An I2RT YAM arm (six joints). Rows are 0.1 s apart.
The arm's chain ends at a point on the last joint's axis. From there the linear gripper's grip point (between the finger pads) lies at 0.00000 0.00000 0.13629 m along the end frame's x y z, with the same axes.
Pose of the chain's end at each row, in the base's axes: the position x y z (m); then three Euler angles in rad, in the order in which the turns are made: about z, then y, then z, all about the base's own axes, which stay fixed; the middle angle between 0 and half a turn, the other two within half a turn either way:
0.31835, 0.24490, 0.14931, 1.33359, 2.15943, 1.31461
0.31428, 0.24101, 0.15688, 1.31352, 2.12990, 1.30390
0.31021, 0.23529, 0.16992, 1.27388, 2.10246, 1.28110
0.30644, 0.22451, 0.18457, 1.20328, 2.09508, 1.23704
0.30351, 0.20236, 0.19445, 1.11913, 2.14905, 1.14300
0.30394, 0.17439, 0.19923, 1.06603, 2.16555, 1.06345
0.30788, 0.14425, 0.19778, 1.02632, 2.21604, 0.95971
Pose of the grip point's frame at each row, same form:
0.34707, 0.35455, 0.07364, 1.33359, 2.15943, 1.31461
0.34475, 0.35246, 0.08459, 1.31352, 2.12990, 1.30390
0.34377, 0.34787, 0.10083, 1.27388, 2.10246, 1.28110
0.34509, 0.33598, 0.11634, 1.20328, 2.09508, 1.23704
0.35086, 0.30621, 0.11996, 1.11913, 2.14905, 1.14300
0.35879, 0.27306, 0.12287, 1.06603, 2.16555, 1.06345
0.37036, 0.23343, 0.11582, 1.02632, 2.21604, 0.95971

